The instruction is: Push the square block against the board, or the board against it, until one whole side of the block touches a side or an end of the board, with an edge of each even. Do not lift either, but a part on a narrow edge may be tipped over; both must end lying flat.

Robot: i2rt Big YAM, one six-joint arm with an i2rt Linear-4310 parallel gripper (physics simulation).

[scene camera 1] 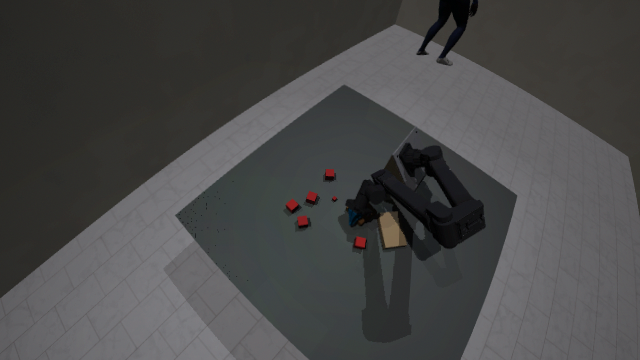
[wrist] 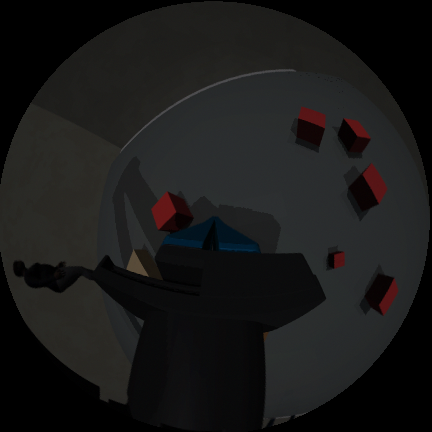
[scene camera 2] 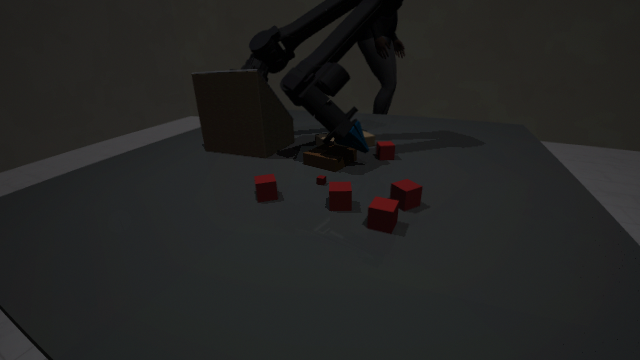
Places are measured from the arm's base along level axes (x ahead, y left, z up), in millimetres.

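Pixels of known places: gripper, fingertip midpoint: [scene camera 1: 350, 225] [wrist: 214, 221] [scene camera 2: 367, 151]; arm's base, origin of the base link: [scene camera 1: 407, 158] [scene camera 2: 248, 87].
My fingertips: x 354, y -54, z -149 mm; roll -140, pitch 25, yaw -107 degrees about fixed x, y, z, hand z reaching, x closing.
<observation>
For each thing: its middle in the pictures, then the offset to it from my fingertips.
- square block, body centre: [scene camera 2: 330, 156] [scene camera 1: 361, 210] dx -98, dy +4, dz -22 mm
- board, body centre: [wrist: 150, 295] [scene camera 2: 344, 140] [scene camera 1: 391, 229] dx -100, dy +163, dz -22 mm
- tiny red cube, body centre: [wrist: 336, 259] [scene camera 2: 321, 180] [scene camera 1: 334, 198] dx -77, dy -129, dz -30 mm
The square block [scene camera 2: 322, 160] is brown and lies under and beside the gripper. Slivers of it show in scene camera 1, and a small bit of it [wrist: 266, 336] shows at the hand's edge in the wrist view. The board [scene camera 1: 392, 231] [wrist: 141, 265] [scene camera 2: 370, 138] is light tan and lies flat behind the block in the second scene view; the arm hides part of it. The gripper [scene camera 1: 353, 224] [scene camera 2: 367, 150] [wrist: 215, 219] is shut and empty, its blue fingertips low beside the block. Whether block and board touch is hidden by the hand.
A red cube [scene camera 1: 360, 242] [scene camera 2: 385, 150] [wrist: 171, 212] stands close to the fingertips and the board. Several more red cubes and a tiny red cube [scene camera 1: 334, 199] [scene camera 2: 321, 180] [wrist: 337, 259] lie farther out. A large slant-sided box [scene camera 2: 230, 114] stands by the arm's base.
</observation>
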